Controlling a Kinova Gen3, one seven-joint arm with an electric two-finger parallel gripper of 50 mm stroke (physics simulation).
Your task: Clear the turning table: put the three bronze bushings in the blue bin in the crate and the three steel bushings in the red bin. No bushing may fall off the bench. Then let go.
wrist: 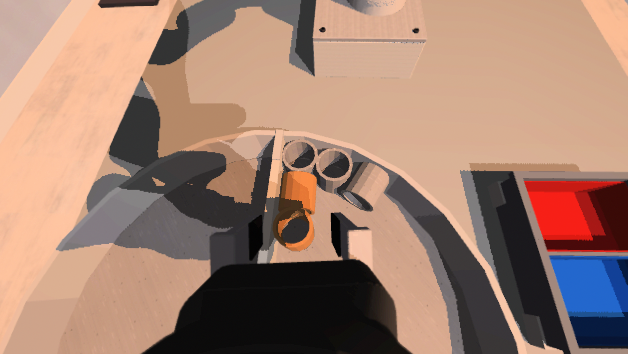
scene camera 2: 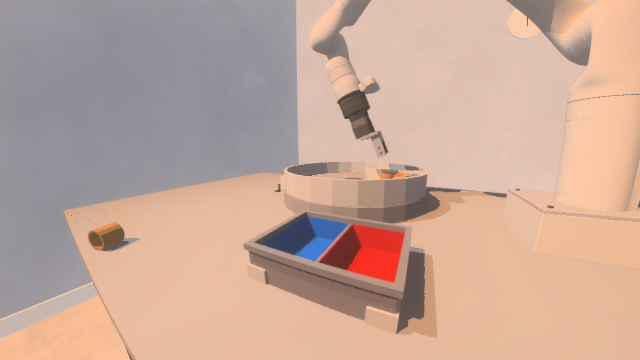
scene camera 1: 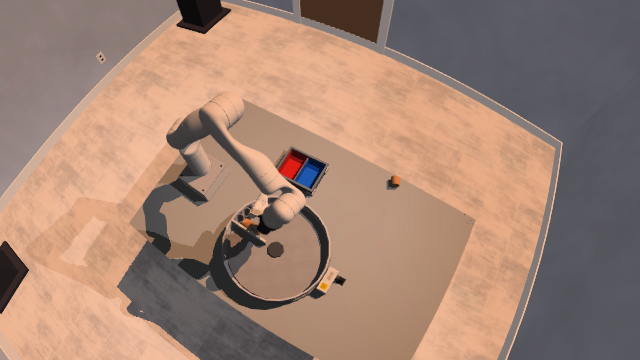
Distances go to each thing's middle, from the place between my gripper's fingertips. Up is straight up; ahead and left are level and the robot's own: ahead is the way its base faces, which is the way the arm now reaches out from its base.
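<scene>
Crate (scene camera 2: 358, 267): my hand 120 mm above it, 320 mm to the right of it.
</scene>
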